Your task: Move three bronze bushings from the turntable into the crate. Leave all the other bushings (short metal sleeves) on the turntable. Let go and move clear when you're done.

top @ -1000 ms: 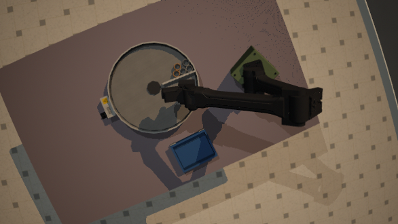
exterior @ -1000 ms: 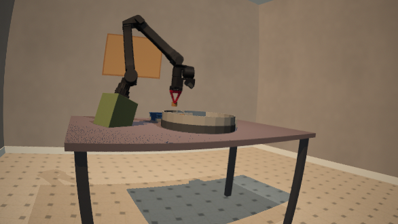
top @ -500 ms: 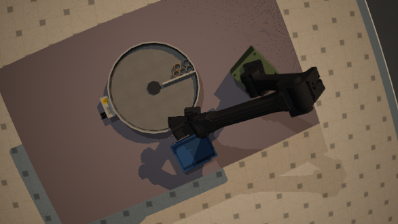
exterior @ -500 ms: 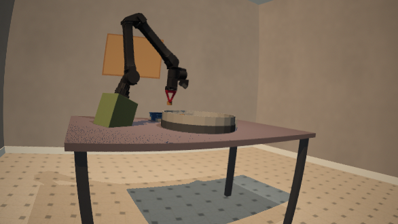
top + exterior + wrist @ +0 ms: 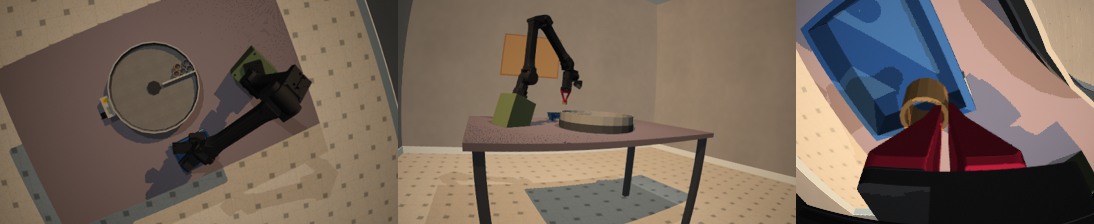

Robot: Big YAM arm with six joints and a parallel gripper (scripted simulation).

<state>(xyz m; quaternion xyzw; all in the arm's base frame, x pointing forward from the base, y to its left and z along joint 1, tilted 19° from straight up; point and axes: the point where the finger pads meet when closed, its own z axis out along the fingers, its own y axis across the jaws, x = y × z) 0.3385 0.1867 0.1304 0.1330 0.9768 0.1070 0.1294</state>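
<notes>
Now: the blue crate 12 cm below my hand, 7 cm to the left of it and 2 cm ahead of it. From my hand the other things lie so: turntable: 28 cm to the right, 10 cm ahead, 9 cm below.
</notes>
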